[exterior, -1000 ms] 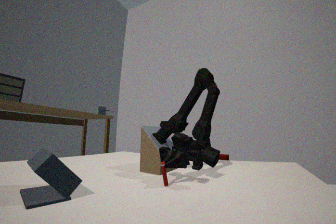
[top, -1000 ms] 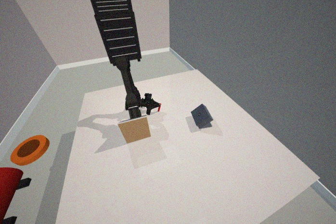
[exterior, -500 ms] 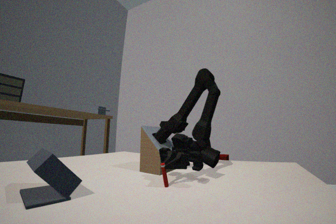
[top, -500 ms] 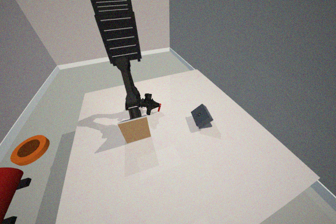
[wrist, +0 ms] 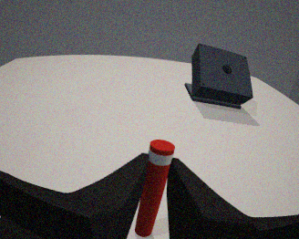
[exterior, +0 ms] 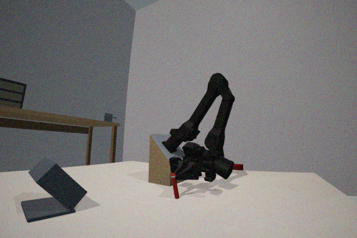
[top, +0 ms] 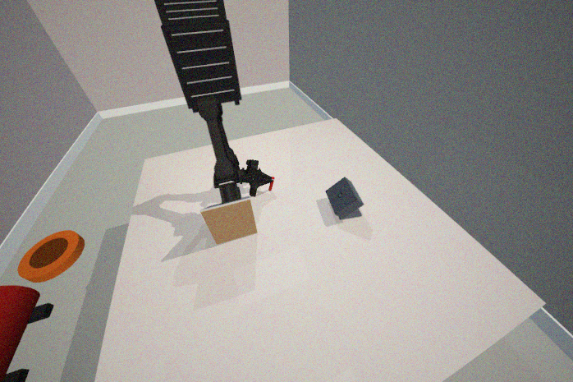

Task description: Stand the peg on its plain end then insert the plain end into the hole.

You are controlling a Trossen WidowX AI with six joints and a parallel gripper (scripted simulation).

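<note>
The red peg lies 10 mm below my gripper tip. From my gripper tip the other things lie so: dark sloped panel: 240 mm ahead, 230 mm to the right.
</note>
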